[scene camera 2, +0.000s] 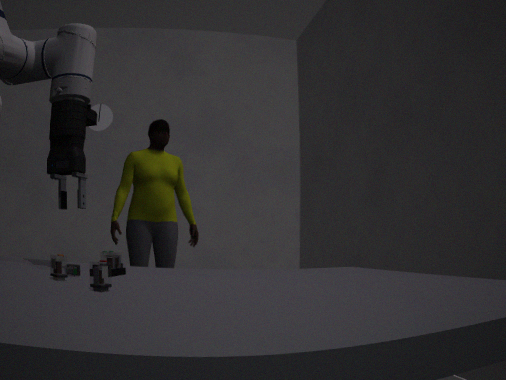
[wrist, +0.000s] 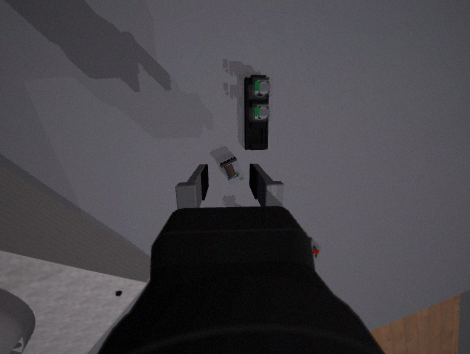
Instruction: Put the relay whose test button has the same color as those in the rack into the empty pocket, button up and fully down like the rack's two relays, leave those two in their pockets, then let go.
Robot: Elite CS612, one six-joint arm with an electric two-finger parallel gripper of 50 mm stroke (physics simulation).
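Places are measured from the arm's base along level axes (x ahead, y down, z left), in centimetres.
Where they show: gripper, fingertip midpoint: (scene camera 2: 72,208) (wrist: 228,175).
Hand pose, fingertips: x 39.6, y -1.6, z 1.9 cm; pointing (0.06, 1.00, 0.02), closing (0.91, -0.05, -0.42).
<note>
Each offset is from my fingertips to the centre of the thing. Level surfaces: height alone.
The black rack @(dx +7.5, dy +11.7, dz +4.1 cm) (scene camera 2: 119,272) (wrist: 248,132) holds two upright relays with green buttons, one @(dx +8.8, dy +10.1, dz +7.0 cm) (wrist: 261,88) in the end pocket and one @(dx +7.5, dy +10.1, dz +4.1 cm) (wrist: 261,112) in the middle pocket. The pocket nearest the gripper is empty. A loose clear relay @(dx +0.4, dy +11.8, dz -2.0 cm) (scene camera 2: 73,270) (wrist: 229,170) with a green button lies on its side on the table, pins pointing away from the gripper in the wrist view. My gripper (scene camera 2: 72,207) (wrist: 228,175) is open and empty, high above the table; in the wrist view the lying relay shows between its fingers.
A relay with a red button @(dx +7.0, dy +10.6, dz -21.2 cm) (scene camera 2: 100,276) (wrist: 315,249) stands upright, partly hidden by the gripper body in the wrist view. A relay with an orange button @(dx -1.0, dy +10.6, dz -11.0 cm) (scene camera 2: 59,267) stands upright at the left. A person (scene camera 2: 154,185) stands behind the table @(dy +12.8 cm) (scene camera 2: 250,315).
</note>
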